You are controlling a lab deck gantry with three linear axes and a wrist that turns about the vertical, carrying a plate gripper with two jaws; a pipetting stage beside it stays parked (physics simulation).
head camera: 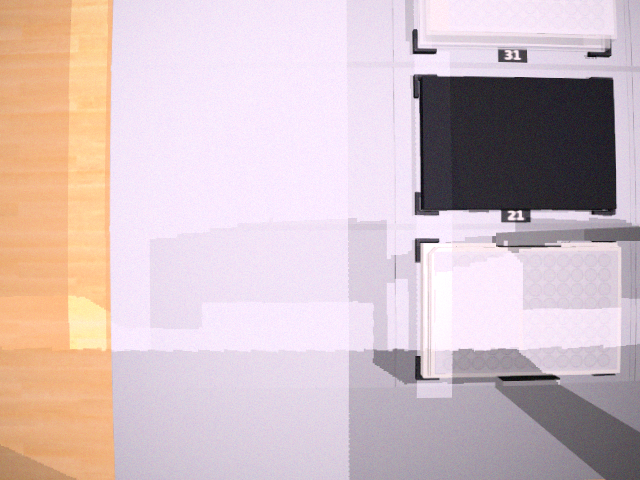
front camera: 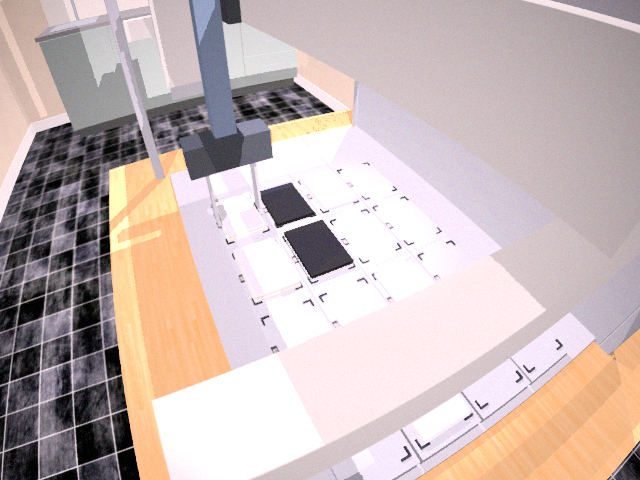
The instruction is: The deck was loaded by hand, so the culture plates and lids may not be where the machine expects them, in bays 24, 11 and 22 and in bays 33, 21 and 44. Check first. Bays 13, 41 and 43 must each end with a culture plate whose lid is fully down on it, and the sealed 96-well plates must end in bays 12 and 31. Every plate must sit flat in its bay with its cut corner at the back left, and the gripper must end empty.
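Seen in the pictures: gripper, fingertip midpoint: (head camera: 523,310) (front camera: 238,215); robot's base at its link origin: (head camera: 420,374).
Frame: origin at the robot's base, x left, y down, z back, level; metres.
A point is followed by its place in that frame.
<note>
My gripper (front camera: 238,217) {x 0.043, y -0.009, z -0.064 m} (head camera: 528,312) {x 0.043, y -0.009, z -0.064 m} is down at bay 11, its jaws against the front and back edges of a pale plate (front camera: 249,228) {x 0.049, y -0.014, z -0.121 m} (head camera: 568,289) {x 0.056, y -0.014, z -0.090 m} with rows of round wells; it looks shut on it. That plate sits between the corner brackets. A black plate or lid (front camera: 286,204) {x 0.149, y -0.008, z -0.076 m} (head camera: 532,144) {x 0.149, y -0.008, z -0.071 m} lies in bay 21. A similar black one (front camera: 319,249) {x 0.149, y -0.017, z -0.239 m} lies in bay 22 on something pale. A pale plate (front camera: 329,189) {x 0.255, y -0.014, z -0.077 m} (head camera: 522,18) {x 0.227, y -0.014, z -0.063 m} with wells is in bay 31. Another pale plate (front camera: 267,269) {x 0.044, y -0.014, z -0.240 m} is in bay 12. The crossbeam hides some bays.
The pale crossbeam (front camera: 413,330) {x -0.008, y -0.400, z -0.618 m} crosses the front of the deck. Beyond it, a pale plate (front camera: 442,419) {x 0.148, y -0.029, z -0.606 m} stands in a front bay. An upright post (front camera: 135,98) {x -0.106, y -0.223, z 0.207 m} stands at the back left. Large grey panels cover the upper right of the front view.
</note>
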